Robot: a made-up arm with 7 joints. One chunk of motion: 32 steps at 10 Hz.
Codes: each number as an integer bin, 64 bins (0 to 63) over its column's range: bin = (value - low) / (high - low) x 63, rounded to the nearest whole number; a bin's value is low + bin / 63 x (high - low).
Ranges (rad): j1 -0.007..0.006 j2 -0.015..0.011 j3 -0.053..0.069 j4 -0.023..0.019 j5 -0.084..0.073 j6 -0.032..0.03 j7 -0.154..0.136
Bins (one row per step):
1: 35 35 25 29 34 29 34
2: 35 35 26 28 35 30 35
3: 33 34 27 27 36 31 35
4: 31 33 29 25 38 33 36
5: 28 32 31 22 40 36 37
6: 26 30 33 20 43 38 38
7: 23 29 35 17 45 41 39
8: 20 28 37 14 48 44 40
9: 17 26 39 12 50 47 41
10: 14 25 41 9 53 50 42
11: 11 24 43 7 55 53 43
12: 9 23 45 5 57 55 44
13: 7 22 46 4 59 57 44
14: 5 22 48 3 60 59 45
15: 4 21 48 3 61 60 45
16: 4 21 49 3 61 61 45
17: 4 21 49 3 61 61 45
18: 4 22 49 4 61 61 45
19: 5 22 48 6 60 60 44
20: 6 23 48 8 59 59 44
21: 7 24 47 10 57 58 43
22: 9 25 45 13 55 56 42
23: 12 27 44 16 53 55 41
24: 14 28 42 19 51 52 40
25: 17 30 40 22 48 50 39
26: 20 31 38 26 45 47 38
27: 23 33 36 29 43 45 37
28: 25 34 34 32 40 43 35
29: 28 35 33 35 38 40 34
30: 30 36 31 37 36 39 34
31: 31 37 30 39 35 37 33
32: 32 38 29 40 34 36 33
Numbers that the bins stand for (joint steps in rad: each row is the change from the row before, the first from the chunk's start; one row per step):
1: 0.00022 -0.00056 -0.00459 -0.00367 0.00073 -0.00346 0.00251
2: 0.00022 -0.00056 -0.00265 -0.00433 0.00322 -0.00248 0.00711
3: -0.00019 -0.00097 -0.00071 -0.00500 0.00571 -0.00149 0.00711
4: -0.00060 -0.00138 0.00316 -0.00633 0.01070 0.00048 0.01171
5: -0.00122 -0.00179 0.00703 -0.00833 0.01568 0.00343 0.01632
6: -0.00163 -0.00262 0.01090 -0.00967 0.02316 0.00540 0.02092
7: -0.00225 -0.00303 0.01478 -0.01167 0.02814 0.00835 0.02552
8: -0.00287 -0.00344 0.01865 -0.01367 0.03562 0.01130 0.03013
9: -0.00349 -0.00427 0.02252 -0.01500 0.04060 0.01425 0.03473
10: -0.00411 -0.00468 0.02640 -0.01700 0.04808 0.01721 0.03933
11: -0.00473 -0.00510 0.03027 -0.01833 0.05306 0.02016 0.04394
12: -0.00514 -0.00551 0.03414 -0.01967 0.05805 0.02213 0.04854
13: -0.00556 -0.00592 0.03608 -0.02033 0.06303 0.02410 0.04854
14: -0.00597 -0.00592 0.03995 -0.02100 0.06552 0.02606 0.05314
15: -0.00617 -0.00633 0.03995 -0.02100 0.06802 0.02705 0.05314
16: -0.00617 -0.00633 0.04189 -0.02100 0.06802 0.02803 0.05314
17: -0.00617 -0.00633 0.04189 -0.02100 0.06802 0.02803 0.05314
18: -0.00617 -0.00592 0.04189 -0.02033 0.06802 0.02803 0.05314
19: -0.00597 -0.00592 0.03995 -0.01900 0.06552 0.02705 0.04854
20: -0.00576 -0.00551 0.03995 -0.01767 0.06303 0.02606 0.04854
21: -0.00556 -0.00510 0.03802 -0.01633 0.05805 0.02508 0.04394
22: -0.00514 -0.00468 0.03414 -0.01433 0.05306 0.02311 0.03933
23: -0.00452 -0.00386 0.03221 -0.01233 0.04808 0.02213 0.03473
24: -0.00411 -0.00344 0.02833 -0.01033 0.04310 0.01917 0.03013
25: -0.00349 -0.00262 0.02446 -0.00833 0.03562 0.01721 0.02552
26: -0.00287 -0.00221 0.02059 -0.00567 0.02814 0.01425 0.02092
27: -0.00225 -0.00138 0.01671 -0.00367 0.02316 0.01229 0.01632
28: -0.00184 -0.00097 0.01284 -0.00167 0.01568 0.01032 0.00711
29: -0.00122 -0.00056 0.01090 0.00033 0.01070 0.00737 0.00251
30: -0.00081 -0.00014 0.00703 0.00167 0.00571 0.00638 0.00251
31: -0.00060 0.00027 0.00510 0.00300 0.00322 0.00441 -0.00210
32: -0.00040 0.00068 0.00316 0.00367 0.00073 0.00343 -0.00210

